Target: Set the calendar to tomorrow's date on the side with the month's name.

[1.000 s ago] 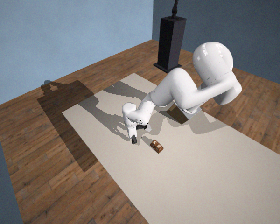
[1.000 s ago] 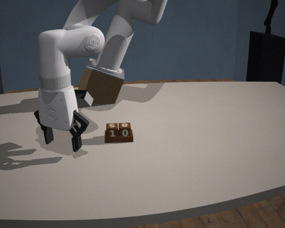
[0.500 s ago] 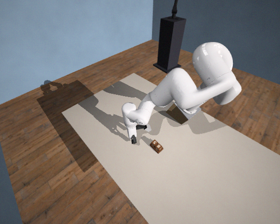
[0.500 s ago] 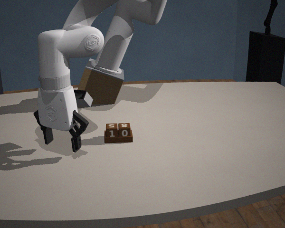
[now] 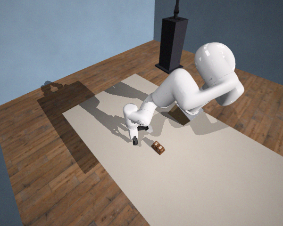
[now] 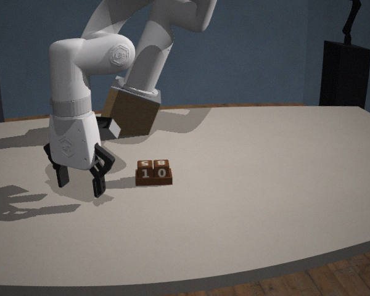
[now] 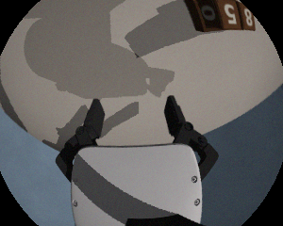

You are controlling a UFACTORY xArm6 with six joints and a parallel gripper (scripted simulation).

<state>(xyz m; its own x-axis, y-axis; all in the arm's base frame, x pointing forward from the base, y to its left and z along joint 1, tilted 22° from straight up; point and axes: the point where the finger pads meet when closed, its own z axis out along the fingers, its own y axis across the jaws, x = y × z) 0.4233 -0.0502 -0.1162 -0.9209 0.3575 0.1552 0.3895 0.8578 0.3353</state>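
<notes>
Right now my hand is 130 mm to the right of the brown digit cube, 80 mm past it and 10 mm above it. Also, from my hand: brown cube: 160 mm to the left, 80 mm behind, 10 mm below; then brown calendar tray: 140 mm to the left, 80 mm behind, 20 mm below.
</notes>
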